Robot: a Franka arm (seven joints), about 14 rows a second.
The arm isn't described. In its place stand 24 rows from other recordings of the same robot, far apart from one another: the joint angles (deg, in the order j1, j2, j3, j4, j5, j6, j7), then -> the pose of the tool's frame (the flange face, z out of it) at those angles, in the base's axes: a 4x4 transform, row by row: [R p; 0 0 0 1], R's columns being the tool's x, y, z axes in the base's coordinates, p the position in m.
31.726 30.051 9.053 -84.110 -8.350 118.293 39.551 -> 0.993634, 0.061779, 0.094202, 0.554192; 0.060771, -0.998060, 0.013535, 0.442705; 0.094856, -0.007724, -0.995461, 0.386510; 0, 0, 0, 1
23.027 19.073 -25.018 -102.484 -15.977 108.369 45.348 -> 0.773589, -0.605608, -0.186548, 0.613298; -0.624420, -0.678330, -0.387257, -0.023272; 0.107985, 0.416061, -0.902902, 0.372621; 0, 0, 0, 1
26.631 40.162 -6.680 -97.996 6.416 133.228 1.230 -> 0.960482, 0.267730, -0.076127, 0.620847; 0.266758, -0.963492, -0.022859, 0.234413; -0.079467, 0.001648, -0.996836, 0.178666; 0, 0, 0, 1
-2.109 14.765 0.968 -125.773 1.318 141.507 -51.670 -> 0.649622, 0.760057, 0.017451, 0.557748; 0.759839, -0.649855, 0.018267, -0.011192; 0.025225, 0.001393, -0.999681, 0.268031; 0, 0, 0, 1
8.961 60.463 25.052 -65.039 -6.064 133.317 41.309 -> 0.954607, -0.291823, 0.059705, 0.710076; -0.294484, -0.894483, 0.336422, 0.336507; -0.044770, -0.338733, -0.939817, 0.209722; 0, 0, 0, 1
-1.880 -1.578 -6.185 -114.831 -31.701 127.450 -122.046 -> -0.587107, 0.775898, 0.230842, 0.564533; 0.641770, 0.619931, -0.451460, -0.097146; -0.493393, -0.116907, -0.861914, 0.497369; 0, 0, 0, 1
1.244 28.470 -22.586 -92.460 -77.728 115.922 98.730 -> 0.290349, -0.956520, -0.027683, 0.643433; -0.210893, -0.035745, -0.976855, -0.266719; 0.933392, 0.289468, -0.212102, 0.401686; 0, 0, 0, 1
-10.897 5.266 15.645 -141.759 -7.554 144.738 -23.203 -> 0.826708, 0.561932, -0.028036, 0.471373; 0.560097, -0.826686, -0.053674, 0.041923; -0.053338, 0.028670, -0.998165, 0.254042; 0, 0, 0, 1
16.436 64.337 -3.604 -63.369 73.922 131.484 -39.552 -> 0.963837, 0.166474, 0.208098, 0.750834; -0.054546, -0.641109, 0.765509, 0.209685; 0.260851, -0.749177, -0.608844, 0.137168; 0, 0, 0, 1
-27.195 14.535 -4.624 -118.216 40.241 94.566 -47.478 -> 0.996153, -0.065776, -0.057904, 0.472742; 0.003688, -0.628711, 0.777631, -0.216869; -0.087554, -0.774853, -0.626049, 0.296023; 0, 0, 0, 1
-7.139 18.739 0.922 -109.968 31.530 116.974 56.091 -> 0.158598, -0.984932, -0.068956, 0.600001; -0.859675, -0.172102, 0.480979, -0.036611; -0.485599, -0.017002, -0.874016, 0.313897; 0, 0, 0, 1
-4.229 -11.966 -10.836 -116.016 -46.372 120.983 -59.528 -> 0.507532, 0.840492, 0.189696, 0.498818; 0.697270, -0.271302, -0.663483, -0.176876; -0.506187, 0.469008, -0.723744, 0.579875; 0, 0, 0, 1
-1.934 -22.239 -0.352 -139.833 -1.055 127.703 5.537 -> 0.976518, -0.125713, 0.174956, 0.440342; -0.124276, -0.992062, -0.019192, -0.018245; 0.175980, -0.003001, -0.984389, 0.462070; 0, 0, 0, 1
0.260 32.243 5.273 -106.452 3.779 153.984 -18.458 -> 0.905315, 0.336579, 0.259075, 0.664575; 0.322103, -0.941642, 0.097779, 0.057193; 0.276866, -0.005072, -0.960895, 0.243472; 0, 0, 0, 1
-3.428 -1.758 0.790 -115.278 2.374 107.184 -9.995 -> 0.987962, 0.110646, -0.108116, 0.533051; 0.115963, -0.992271, 0.044177, -0.021350; -0.102392, -0.056182, -0.993156, 0.457785; 0, 0, 0, 1
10.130 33.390 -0.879 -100.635 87.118 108.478 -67.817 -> 0.903562, 0.426781, 0.037862, 0.637337; 0.079172, -0.253156, 0.964180, 0.179335; 0.421079, -0.868199, -0.262531, 0.259075; 0, 0, 0, 1
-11.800 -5.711 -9.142 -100.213 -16.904 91.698 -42.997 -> 0.903863, 0.403596, -0.141926, 0.476537; 0.363972, -0.899770, -0.240704, -0.218945; -0.224848, 0.165907, -0.960166, 0.599892; 0, 0, 0, 1
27.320 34.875 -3.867 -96.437 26.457 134.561 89.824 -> 0.106228, -0.994191, -0.017305, 0.624843; -0.947961, -0.106511, 0.300042, 0.283821; -0.300142, -0.015468, -0.953769, 0.253384; 0, 0, 0, 1
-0.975 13.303 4.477 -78.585 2.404 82.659 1.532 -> 0.986150, 0.031188, -0.162899, 0.607950; 0.039786, -0.997967, 0.049786, 0.036559; -0.161015, -0.055577, -0.985386, 0.572182; 0, 0, 0, 1
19.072 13.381 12.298 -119.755 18.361 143.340 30.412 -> 0.973182, -0.223956, 0.052536, 0.511141; -0.229162, -0.923983, 0.306169, 0.305272; -0.020025, -0.309998, -0.950526, 0.331988; 0, 0, 0, 1
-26.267 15.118 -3.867 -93.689 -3.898 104.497 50.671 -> 0.181485, -0.977705, -0.105619, 0.545526; -0.983271, -0.178713, -0.035216, -0.318828; 0.015556, 0.110244, -0.993783, 0.458156; 0, 0, 0, 1
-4.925 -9.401 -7.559 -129.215 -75.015 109.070 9.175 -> 0.964805, 0.260447, -0.036325, 0.470180; 0.070587, -0.389558, -0.918293, -0.177664; -0.253317, 0.883410, -0.394231, 0.461694; 0, 0, 0, 1
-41.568 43.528 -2.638 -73.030 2.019 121.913 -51.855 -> 0.989556, 0.127558, 0.067134, 0.548709; 0.131968, -0.989058, -0.065943, -0.519241; 0.057987, 0.074114, -0.995562, 0.309467; 0, 0, 0, 1
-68.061 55.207 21.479 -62.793 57.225 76.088 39.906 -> 0.292651, -0.828261, 0.477849, 0.498819; -0.269873, 0.407870, 0.872245, -0.515671; -0.917346, -0.384222, -0.104162, 0.308781; 0, 0, 0, 1
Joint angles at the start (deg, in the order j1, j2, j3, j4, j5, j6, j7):
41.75 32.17 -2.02 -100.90 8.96 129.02 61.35
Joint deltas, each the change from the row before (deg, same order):
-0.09 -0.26 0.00 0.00 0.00 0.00 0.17
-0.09 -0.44 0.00 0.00 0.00 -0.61 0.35
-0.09 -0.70 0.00 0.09 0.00 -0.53 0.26
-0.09 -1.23 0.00 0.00 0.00 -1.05 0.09
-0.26 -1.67 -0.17 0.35 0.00 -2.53 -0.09
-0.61 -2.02 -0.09 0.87 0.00 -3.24 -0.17
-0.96 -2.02 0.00 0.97 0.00 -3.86 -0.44
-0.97 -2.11 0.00 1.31 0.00 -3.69 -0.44
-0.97 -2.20 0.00 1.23 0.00 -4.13 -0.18
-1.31 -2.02 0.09 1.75 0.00 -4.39 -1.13
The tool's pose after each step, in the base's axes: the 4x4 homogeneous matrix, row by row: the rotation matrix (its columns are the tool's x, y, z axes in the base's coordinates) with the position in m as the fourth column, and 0 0 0 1 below. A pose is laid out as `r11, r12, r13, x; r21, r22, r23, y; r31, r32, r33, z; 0, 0, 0, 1`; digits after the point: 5 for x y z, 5 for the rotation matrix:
0.88058, -0.46064, -0.11135, 0.50108; -0.45912, -0.88745, 0.04047, 0.42313; -0.11746, 0.01548, -0.99296, 0.24499; 0, 0, 0, 1
0.87713, -0.46644, -0.11437, 0.50119; -0.46510, -0.88436, 0.03974, 0.42218; -0.11968, 0.01833, -0.99264, 0.24917; 0, 0, 0, 1
0.87503, -0.47102, -0.11166, 0.50204; -0.46919, -0.88201, 0.04377, 0.42184; -0.11910, 0.01409, -0.99278, 0.25710; 0, 0, 0, 1
0.87452, -0.47217, -0.11073, 0.50202; -0.46986, -0.88145, 0.04777, 0.42101; -0.12016, 0.01025, -0.99270, 0.26970; 0, 0, 0, 1
0.87299, -0.47287, -0.11951, 0.50325; -0.47094, -0.88098, 0.04572, 0.41711; -0.12691, 0.01637, -0.99178, 0.28789; 0, 0, 0, 1
0.87066, -0.47518, -0.12712, 0.50671; -0.47317, -0.87969, 0.04747, 0.41135; -0.13439, 0.01882, -0.99075, 0.31309; 0, 0, 0, 1
0.86788, -0.47594, -0.14239, 0.51032; -0.47461, -0.87903, 0.04538, 0.40211; -0.14676, 0.02819, -0.98877, 0.33832; 0, 0, 0, 1
0.86621, -0.47693, -0.14903, 0.51418; -0.47520, -0.87849, 0.04937, 0.39292; -0.15447, 0.02805, -0.98760, 0.36756; 0, 0, 0, 1
0.86196, -0.48052, -0.16165, 0.51551; -0.47928, -0.87628, 0.04915, 0.38207; -0.16527, 0.03511, -0.98562, 0.39664; 0, 0, 0, 1
0.86407, -0.47273, -0.17294, 0.51807; -0.47152, -0.88040, 0.05066, 0.36886; -0.17621, 0.03777, -0.98363, 0.42754; 0, 0, 0, 1

